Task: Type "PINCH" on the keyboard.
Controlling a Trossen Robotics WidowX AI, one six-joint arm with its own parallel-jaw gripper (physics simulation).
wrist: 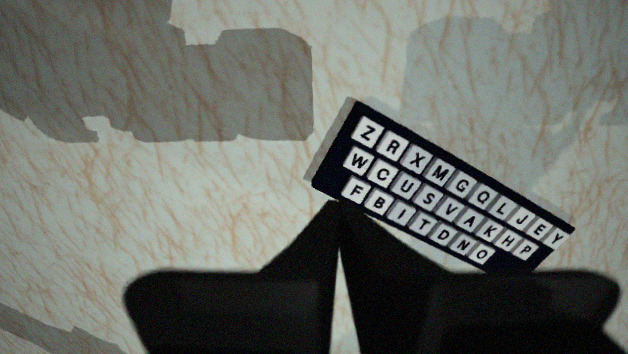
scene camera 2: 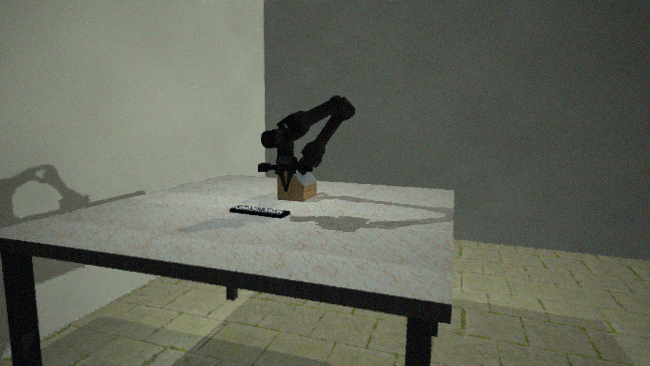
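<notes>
A dark keyboard with white letter keys lies flat on the table. In the wrist view it is tilted down to the right. Its top row reads Z R X M G Q L J E Y, its middle row W C U S V A K H P, its bottom row F B I T D N O. The P key, I key, N key, C key and H key all show. My gripper is shut and empty. It hangs above the table, its tips overlapping the keyboard's lower left edge near F in the wrist view.
A wooden block with a pale sloped top stands behind the gripper on the marbled table. Grey arm shadows fall on the table around the keyboard. A light wall rises behind the table's left side.
</notes>
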